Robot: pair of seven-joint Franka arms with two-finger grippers.
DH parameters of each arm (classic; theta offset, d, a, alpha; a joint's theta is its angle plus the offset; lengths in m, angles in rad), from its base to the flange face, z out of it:
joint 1: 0 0.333 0 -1.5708
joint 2: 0 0 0 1.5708
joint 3: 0 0.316 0.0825 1.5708
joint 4: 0 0 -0.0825 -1.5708
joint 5: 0 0.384 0 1.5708
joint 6: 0 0 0.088 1.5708
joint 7: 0 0.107 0 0
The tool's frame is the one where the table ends.
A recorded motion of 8 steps. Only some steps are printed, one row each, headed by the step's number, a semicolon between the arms.
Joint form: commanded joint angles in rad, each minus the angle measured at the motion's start. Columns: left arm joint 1, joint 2, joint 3, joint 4, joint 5, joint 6, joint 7; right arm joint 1, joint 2, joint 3, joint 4, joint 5, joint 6, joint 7.
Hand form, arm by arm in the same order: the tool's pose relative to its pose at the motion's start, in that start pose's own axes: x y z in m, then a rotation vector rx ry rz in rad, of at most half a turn. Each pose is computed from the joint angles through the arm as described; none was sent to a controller.
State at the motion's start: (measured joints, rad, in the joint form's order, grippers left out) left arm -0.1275 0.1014 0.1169 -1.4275 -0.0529 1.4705 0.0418; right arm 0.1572 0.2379 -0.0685 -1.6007 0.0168 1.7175 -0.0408
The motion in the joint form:
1: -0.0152 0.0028 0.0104 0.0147 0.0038 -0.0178 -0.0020; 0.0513 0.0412 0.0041 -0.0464 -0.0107 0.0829 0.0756
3: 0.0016 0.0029 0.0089 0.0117 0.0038 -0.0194 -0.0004; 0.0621 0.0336 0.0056 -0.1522 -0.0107 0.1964 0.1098
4: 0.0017 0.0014 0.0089 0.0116 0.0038 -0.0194 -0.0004; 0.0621 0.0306 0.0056 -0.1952 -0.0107 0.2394 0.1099
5: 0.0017 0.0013 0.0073 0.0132 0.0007 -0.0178 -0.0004; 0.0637 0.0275 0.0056 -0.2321 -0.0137 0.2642 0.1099
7: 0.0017 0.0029 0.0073 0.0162 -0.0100 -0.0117 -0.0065; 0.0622 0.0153 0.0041 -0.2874 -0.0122 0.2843 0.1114
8: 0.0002 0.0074 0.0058 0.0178 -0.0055 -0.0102 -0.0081; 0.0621 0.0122 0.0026 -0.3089 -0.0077 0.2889 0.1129
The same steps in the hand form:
1: -0.0012 0.0031 -0.0036 0.0053 -0.0062 0.0030; 0.0127 -0.0332 0.0401 -0.0191 -0.0044 0.0192
3: -0.0016 -0.0058 -0.0024 0.0040 -0.0103 -0.0108; 0.0091 -0.0396 0.0763 -0.0192 0.0112 0.0417
4: -0.0020 -0.0058 -0.0032 0.0039 -0.0089 -0.0109; 0.0064 -0.0390 0.0912 -0.0190 0.0142 0.0421
5: -0.0019 -0.0046 -0.0040 0.0009 -0.0055 -0.0088; 0.0021 -0.0393 0.1046 -0.0222 0.0054 0.0396
7: -0.0007 -0.0033 -0.0051 -0.0092 0.0024 -0.0136; -0.0076 -0.0368 0.1216 -0.0213 -0.0177 0.0452
8: 0.0010 -0.0021 -0.0034 -0.0042 0.0007 -0.0129; -0.0118 -0.0358 0.1294 -0.0180 -0.0316 0.0505

